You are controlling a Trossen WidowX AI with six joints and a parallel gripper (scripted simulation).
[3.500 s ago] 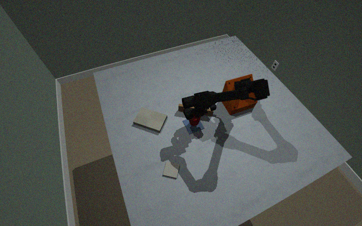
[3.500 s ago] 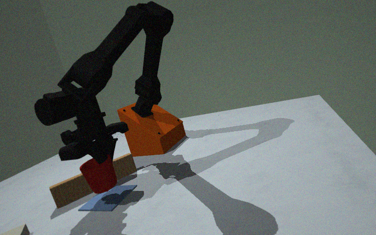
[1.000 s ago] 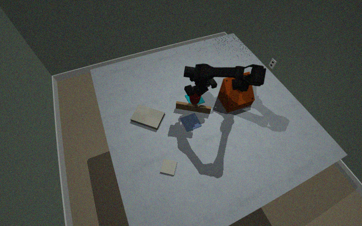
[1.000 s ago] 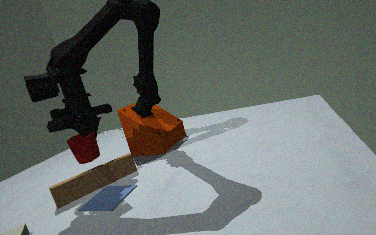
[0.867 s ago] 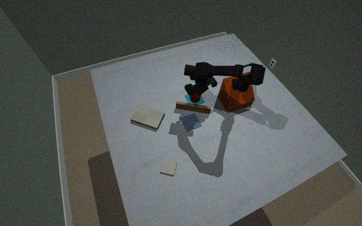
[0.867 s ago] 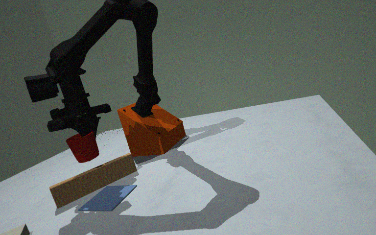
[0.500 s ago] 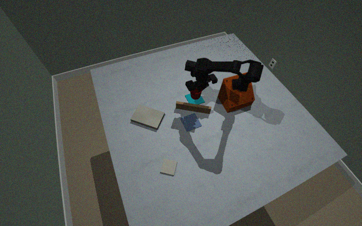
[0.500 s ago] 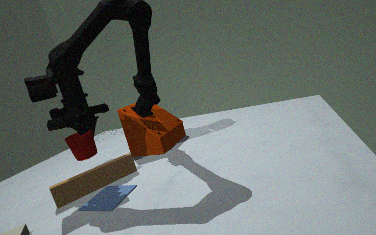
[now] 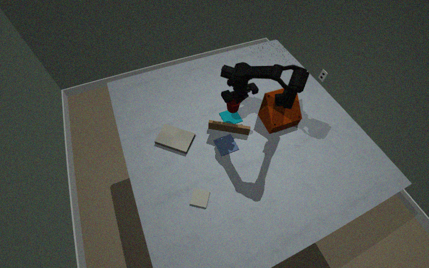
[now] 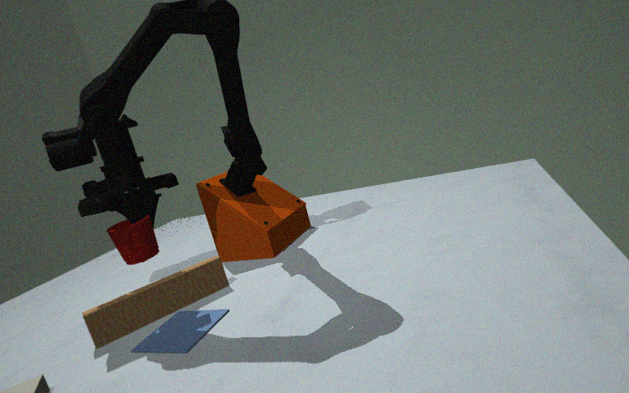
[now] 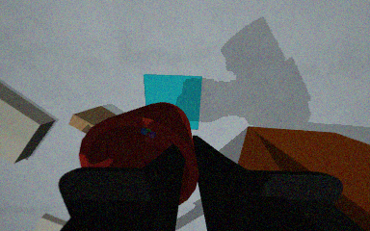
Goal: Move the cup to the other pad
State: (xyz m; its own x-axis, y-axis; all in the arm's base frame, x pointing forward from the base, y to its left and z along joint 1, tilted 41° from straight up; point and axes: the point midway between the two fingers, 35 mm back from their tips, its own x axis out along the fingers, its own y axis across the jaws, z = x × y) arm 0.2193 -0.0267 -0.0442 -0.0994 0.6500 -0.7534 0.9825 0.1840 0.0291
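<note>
The cyan pad is 30 mm ahead of my gripper tip and 130 mm below it. Round my gripper tip: red cup: 30 mm ahead; wooden bar: 70 mm ahead, 80 mm to the left, 100 mm below.
</note>
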